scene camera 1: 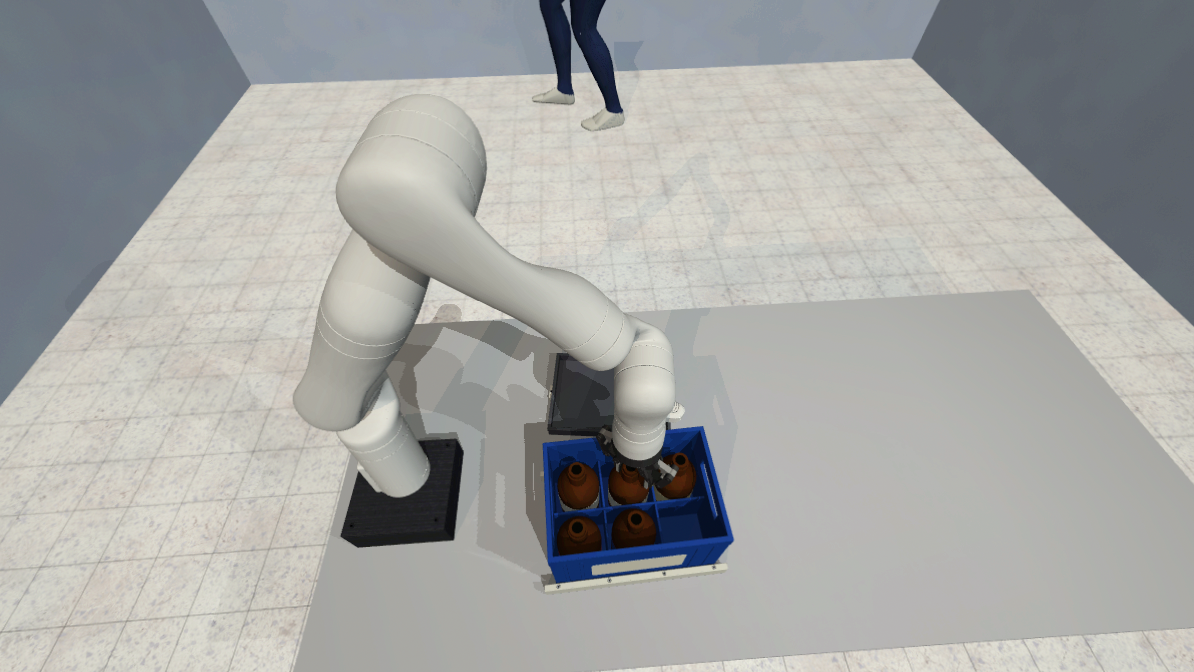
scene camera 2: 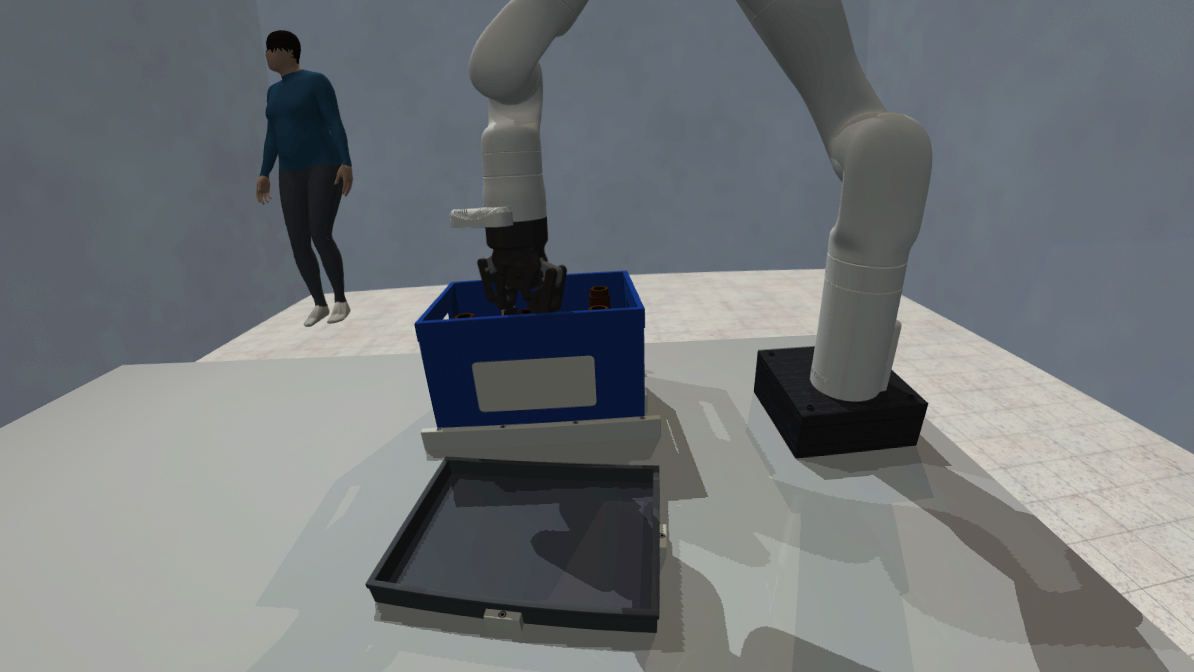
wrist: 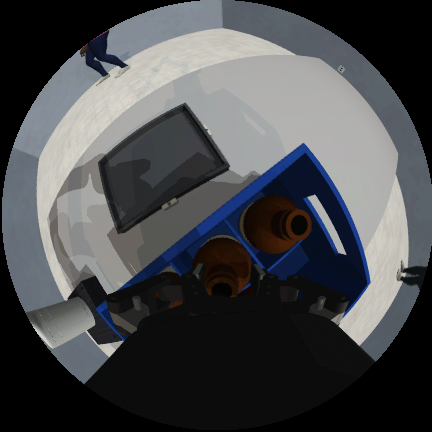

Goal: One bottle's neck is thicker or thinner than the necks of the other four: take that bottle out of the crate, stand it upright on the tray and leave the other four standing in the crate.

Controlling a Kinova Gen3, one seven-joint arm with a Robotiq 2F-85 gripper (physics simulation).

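Places are measured from the arm's base along level axes (x ahead, y left, z up), in metres.
Pixels of known places: gripper, fingertip midpoint: (scene camera 1: 634, 475) (wrist: 227, 272); arm's base, link origin: (scene camera 1: 404, 472) (scene camera 2: 844, 382) (wrist: 83, 311).
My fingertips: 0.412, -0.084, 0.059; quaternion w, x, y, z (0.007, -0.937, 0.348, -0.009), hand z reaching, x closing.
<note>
Ahead of a thing's pixels: the offset from my fingertips to its middle, as dx, dy, dz. "*": to the spot under its first point.
A blue crate @(-0.013, -0.039, -0.037) (scene camera 1: 576, 569) (scene camera 2: 451, 367) (wrist: 215, 218) holds five upright brown bottles: three in the back row, two in front; its front right compartment is empty. My gripper (scene camera 1: 641, 471) (scene camera 2: 526, 307) (wrist: 227, 272) points down into the crate with its fingers partly open on either side of the back middle bottle's neck @(* -0.004, +0.004, +0.038) (wrist: 222, 286). A gap shows between that neck and the right finger in the wrist view. The back right bottle @(+0.076, +0.001, -0.039) (scene camera 1: 680, 477) (wrist: 275, 225) stands beside the gripper. The back left bottle @(-0.097, +0.008, -0.039) (scene camera 1: 577, 484) and front bottles @(-0.105, -0.083, -0.039) (scene camera 1: 578, 532) @(-0.014, -0.083, -0.039) (scene camera 1: 635, 528) stand apart from it. I cannot tell which neck differs.
The empty black tray (scene camera 1: 576, 379) (scene camera 2: 467, 542) (wrist: 165, 145) lies behind the crate in scene camera 1. A pale strip @(* -0.018, -0.139, -0.095) (scene camera 1: 635, 577) runs along the crate's front. The arm's black base (scene camera 1: 405, 521) (scene camera 2: 860, 429) stands left of the crate in scene camera 1. A person (scene camera 2: 302, 141) stands off the table.
</note>
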